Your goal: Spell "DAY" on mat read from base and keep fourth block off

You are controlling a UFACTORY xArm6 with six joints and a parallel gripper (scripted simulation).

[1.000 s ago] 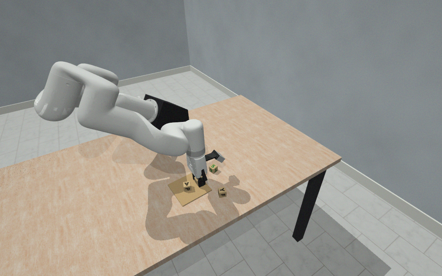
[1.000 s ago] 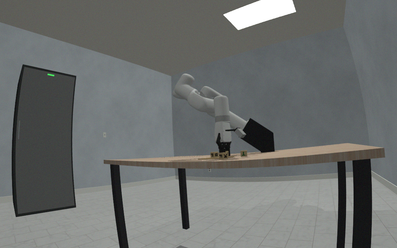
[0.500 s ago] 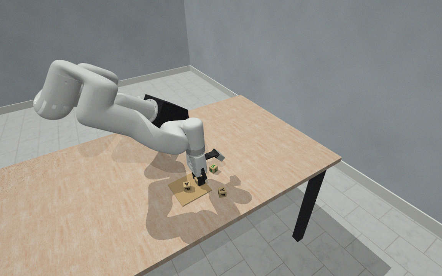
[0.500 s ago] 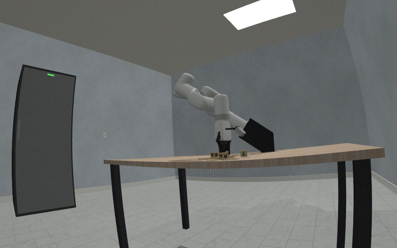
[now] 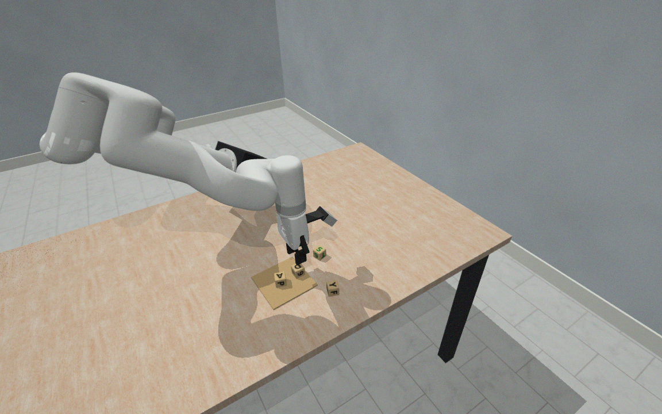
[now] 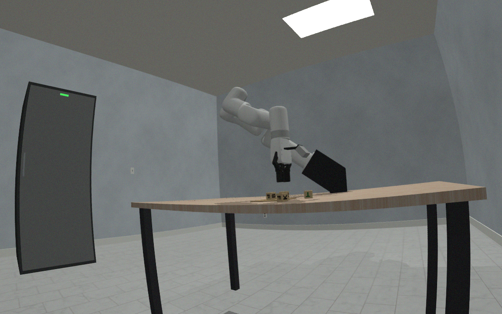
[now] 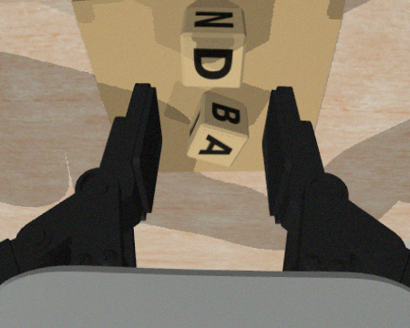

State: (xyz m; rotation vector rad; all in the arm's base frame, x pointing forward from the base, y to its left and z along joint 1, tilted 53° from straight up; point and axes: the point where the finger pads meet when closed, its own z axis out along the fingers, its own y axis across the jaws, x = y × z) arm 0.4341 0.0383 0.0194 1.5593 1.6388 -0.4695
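My gripper is now 10 mm past the mat, 50 mm to the left of it and 90 mm above it. From my hand the other things lie so: D block: 70 mm below.
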